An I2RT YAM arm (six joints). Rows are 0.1 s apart.
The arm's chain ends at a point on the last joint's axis. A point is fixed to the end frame.
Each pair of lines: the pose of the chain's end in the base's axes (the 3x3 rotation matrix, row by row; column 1 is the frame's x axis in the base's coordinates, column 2 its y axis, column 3 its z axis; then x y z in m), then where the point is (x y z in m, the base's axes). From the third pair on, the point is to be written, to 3 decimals.
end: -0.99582, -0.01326, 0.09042; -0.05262, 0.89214, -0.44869; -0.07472, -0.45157, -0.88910; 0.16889, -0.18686, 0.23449
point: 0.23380 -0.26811 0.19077
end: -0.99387, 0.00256, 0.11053; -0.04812, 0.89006, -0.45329; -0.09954, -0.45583, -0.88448; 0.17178, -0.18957, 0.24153
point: 0.23737 -0.27134 0.19983
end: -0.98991, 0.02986, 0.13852; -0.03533, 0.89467, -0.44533; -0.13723, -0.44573, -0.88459; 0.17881, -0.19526, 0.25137
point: 0.245 -0.277 0.211
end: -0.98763, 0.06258, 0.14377; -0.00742, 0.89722, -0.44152; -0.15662, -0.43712, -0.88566; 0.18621, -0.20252, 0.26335
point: 0.251 -0.286 0.224
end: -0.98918, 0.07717, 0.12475; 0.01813, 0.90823, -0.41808; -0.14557, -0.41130, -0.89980; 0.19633, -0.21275, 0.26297
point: 0.259 -0.296 0.220
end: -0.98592, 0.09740, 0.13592; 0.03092, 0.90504, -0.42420; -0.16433, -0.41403, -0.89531; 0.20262, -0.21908, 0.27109
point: 0.265 -0.304 0.230
